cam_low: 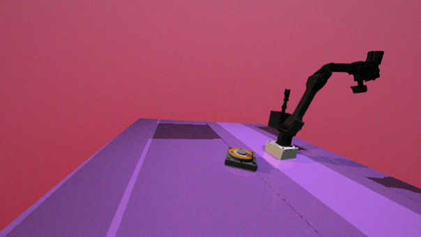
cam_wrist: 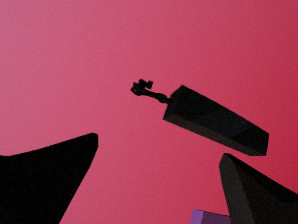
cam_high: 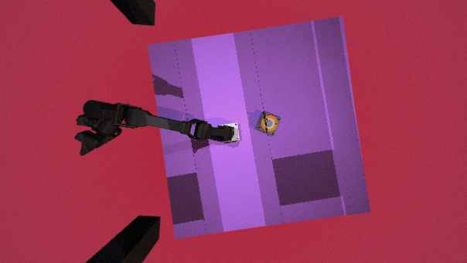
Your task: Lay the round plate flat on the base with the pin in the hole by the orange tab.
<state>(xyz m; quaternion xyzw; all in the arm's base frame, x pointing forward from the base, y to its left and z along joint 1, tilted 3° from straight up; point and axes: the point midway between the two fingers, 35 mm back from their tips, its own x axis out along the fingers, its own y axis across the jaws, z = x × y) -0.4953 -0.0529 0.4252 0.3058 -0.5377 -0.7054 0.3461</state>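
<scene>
Right now my gripper tip is 770 mm short of the dark square base, 460 mm above it and 170 mm to the right of it.
</scene>
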